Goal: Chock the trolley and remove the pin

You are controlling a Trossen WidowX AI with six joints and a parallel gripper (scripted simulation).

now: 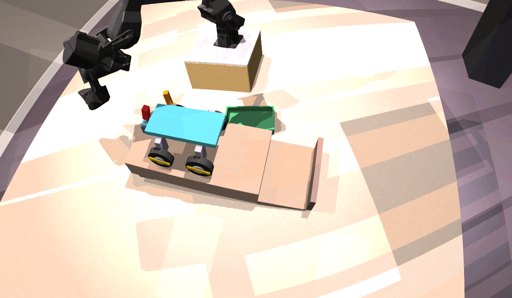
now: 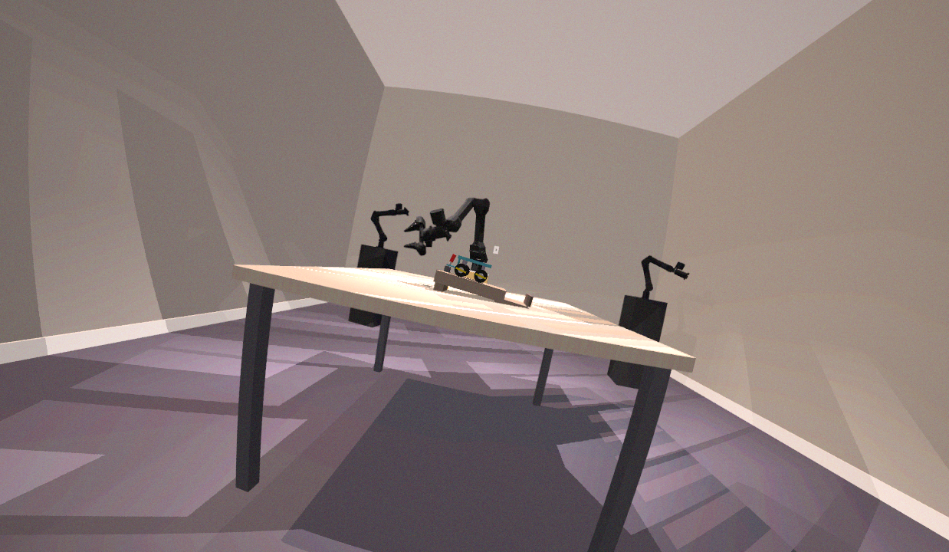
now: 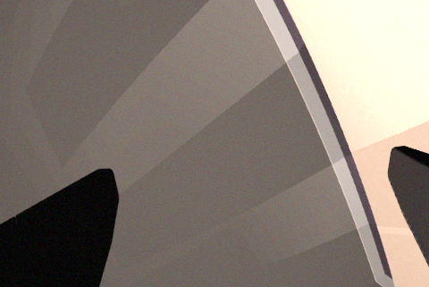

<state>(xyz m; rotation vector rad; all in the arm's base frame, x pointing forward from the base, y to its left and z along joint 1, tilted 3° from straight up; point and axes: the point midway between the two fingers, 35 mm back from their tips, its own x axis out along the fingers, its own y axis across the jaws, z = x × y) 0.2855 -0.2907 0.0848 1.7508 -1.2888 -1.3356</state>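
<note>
Right now my gripper tip is 8 cm past the yellow chock, 22 cm to the right of it and 18 cm above it. From my gripper tip the other things lie so: green tray (10 cm behind, 44 cm to the left, 20 cm below); trolley (4 cm ahead, 36 cm to the left, 8 cm below); red-headed stop pin (3 cm ahead, 25 cm to the left, 7 cm below).
</note>
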